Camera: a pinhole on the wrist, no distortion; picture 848 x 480 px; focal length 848.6 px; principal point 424.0 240.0 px. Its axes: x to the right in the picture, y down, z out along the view. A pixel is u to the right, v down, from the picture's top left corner.
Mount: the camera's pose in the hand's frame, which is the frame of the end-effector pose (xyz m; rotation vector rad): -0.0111 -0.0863 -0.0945 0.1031 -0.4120 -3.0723
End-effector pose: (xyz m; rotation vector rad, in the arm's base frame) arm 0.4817 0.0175 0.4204 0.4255 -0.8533 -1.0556
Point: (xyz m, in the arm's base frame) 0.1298 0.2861 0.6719
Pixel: 658 198
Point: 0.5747 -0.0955 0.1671
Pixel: behind the camera
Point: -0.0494 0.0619 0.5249
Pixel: outside the picture
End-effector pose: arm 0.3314 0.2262 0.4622 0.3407 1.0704 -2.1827
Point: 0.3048 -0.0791 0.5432
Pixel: 82 148
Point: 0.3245 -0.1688 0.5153
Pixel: 46 68
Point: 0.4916 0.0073 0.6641
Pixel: 569 124
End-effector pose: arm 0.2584 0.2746 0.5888 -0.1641 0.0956 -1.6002
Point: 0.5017 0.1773 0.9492
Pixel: 168 33
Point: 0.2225 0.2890 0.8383
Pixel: 346 448
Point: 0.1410 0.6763 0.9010
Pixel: outside the picture
